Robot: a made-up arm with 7 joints.
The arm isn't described. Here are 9 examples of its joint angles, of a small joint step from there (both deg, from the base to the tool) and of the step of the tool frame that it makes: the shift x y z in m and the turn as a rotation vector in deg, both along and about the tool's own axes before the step.
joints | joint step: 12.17 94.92 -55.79 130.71 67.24 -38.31 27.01 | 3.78 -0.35 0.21 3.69 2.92 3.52 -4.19
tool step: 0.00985 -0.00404 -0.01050 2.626 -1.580 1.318
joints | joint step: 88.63 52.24 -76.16 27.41 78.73 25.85 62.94 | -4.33 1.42 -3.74 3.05 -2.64 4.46 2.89
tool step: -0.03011 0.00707 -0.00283 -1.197 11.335 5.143
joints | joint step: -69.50 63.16 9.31 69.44 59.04 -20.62 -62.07 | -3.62 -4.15 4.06 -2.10 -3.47 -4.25 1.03
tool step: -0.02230 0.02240 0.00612 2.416 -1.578 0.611
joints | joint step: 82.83 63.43 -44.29 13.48 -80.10 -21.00 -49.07 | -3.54 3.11 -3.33 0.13 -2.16 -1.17 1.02
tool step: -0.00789 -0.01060 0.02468 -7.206 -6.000 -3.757
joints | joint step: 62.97 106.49 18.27 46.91 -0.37 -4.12 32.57 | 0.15 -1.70 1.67 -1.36 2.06 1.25 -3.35
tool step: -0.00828 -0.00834 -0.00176 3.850 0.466 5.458
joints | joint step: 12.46 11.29 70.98 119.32 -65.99 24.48 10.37 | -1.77 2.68 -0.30 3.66 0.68 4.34 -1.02
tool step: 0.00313 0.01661 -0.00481 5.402 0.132 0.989
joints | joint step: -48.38 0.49 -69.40 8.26 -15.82 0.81 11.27 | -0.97 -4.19 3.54 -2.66 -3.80 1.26 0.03
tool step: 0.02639 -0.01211 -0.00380 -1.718 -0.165 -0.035
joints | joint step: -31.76 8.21 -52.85 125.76 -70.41 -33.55 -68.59 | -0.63 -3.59 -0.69 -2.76 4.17 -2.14 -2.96
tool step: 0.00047 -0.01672 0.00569 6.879 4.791 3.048
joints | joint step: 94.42 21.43 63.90 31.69 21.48 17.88 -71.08 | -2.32 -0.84 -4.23 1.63 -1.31 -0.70 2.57
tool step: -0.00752 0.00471 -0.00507 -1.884 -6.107 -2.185
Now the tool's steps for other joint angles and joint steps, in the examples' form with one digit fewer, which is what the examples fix.
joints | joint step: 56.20 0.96 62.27 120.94 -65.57 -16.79 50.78 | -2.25 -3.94 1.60 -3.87 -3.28 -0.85 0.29
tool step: -0.0043 -0.0261 0.0067 -8.46 3.79 1.60
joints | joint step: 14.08 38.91 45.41 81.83 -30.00 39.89 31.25 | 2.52 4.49 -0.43 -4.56 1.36 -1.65 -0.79
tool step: 0.0121 0.0235 -0.0094 1.95 -1.09 0.14
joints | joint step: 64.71 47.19 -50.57 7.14 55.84 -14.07 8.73 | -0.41 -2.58 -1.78 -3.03 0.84 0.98 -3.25
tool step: -0.0105 -0.0139 -0.0002 2.87 3.42 -0.57
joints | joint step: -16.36 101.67 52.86 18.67 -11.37 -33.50 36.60 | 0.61 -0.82 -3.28 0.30 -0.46 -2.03 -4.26
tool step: -0.0024 -0.0077 -0.0018 1.55 -0.64 -2.39
